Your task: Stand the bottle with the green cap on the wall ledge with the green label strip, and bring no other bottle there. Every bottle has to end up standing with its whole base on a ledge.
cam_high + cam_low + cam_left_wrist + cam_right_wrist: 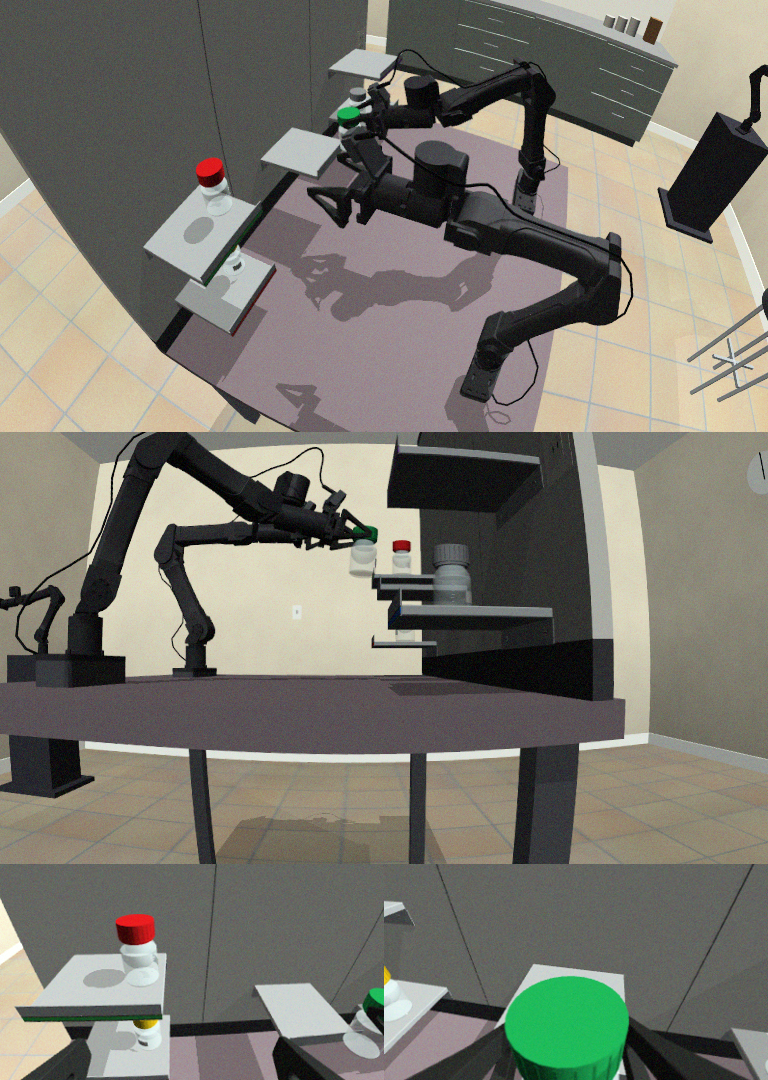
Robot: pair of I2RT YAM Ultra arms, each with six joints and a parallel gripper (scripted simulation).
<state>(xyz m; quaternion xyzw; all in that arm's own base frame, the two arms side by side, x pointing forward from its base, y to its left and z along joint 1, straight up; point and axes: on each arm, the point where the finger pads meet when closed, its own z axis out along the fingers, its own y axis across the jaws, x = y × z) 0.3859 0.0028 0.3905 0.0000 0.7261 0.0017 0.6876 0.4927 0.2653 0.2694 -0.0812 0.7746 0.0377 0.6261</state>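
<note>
Now: left hand 31 cm to the left of the green-capped bottle, 14 cm above it and 10 cm short of it. The rest, counted from my left hand: grey-capped bottle (62 cm to the right, 26 cm below, 22 cm ahead); then red-capped bottle (22 cm ahead, 6 cm to the left, 6 cm below).
</note>
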